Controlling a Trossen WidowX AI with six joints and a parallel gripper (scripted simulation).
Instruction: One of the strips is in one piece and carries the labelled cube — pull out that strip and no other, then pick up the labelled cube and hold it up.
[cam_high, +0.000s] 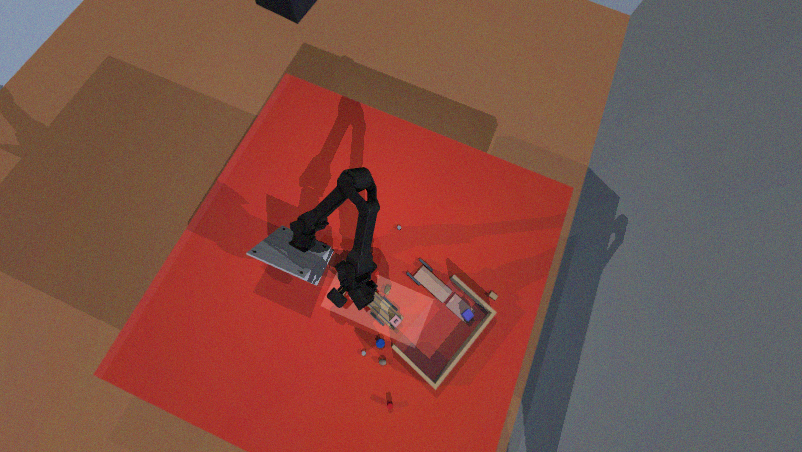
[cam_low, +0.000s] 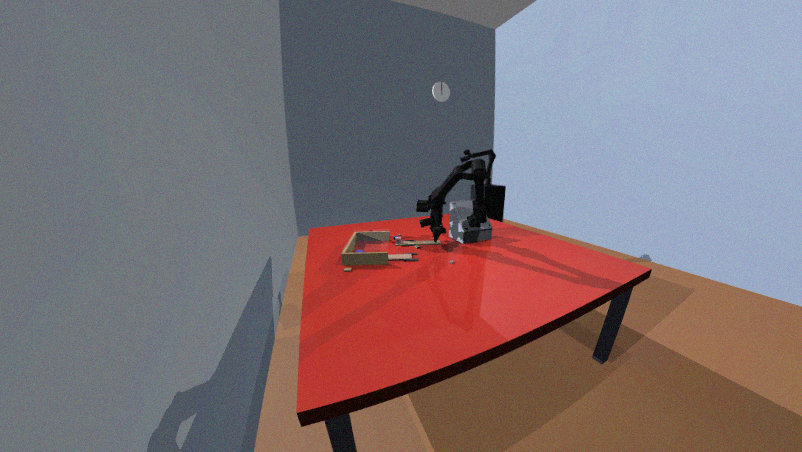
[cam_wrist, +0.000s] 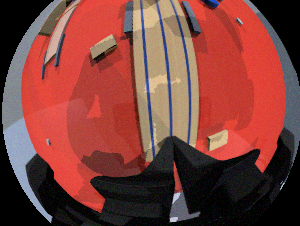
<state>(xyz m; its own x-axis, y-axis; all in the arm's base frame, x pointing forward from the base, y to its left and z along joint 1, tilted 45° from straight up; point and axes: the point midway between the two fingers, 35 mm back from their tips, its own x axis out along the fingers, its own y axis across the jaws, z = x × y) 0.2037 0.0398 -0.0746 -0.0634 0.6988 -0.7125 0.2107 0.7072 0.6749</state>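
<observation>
Right now my gripper tip is 19 cm short of the labelled cube, 4 cm to the left of it and 2 cm below it. From my gripper tip the other things lie so: red piece: 30 cm ahead, 28 cm to the right, 1 cm above.
</observation>
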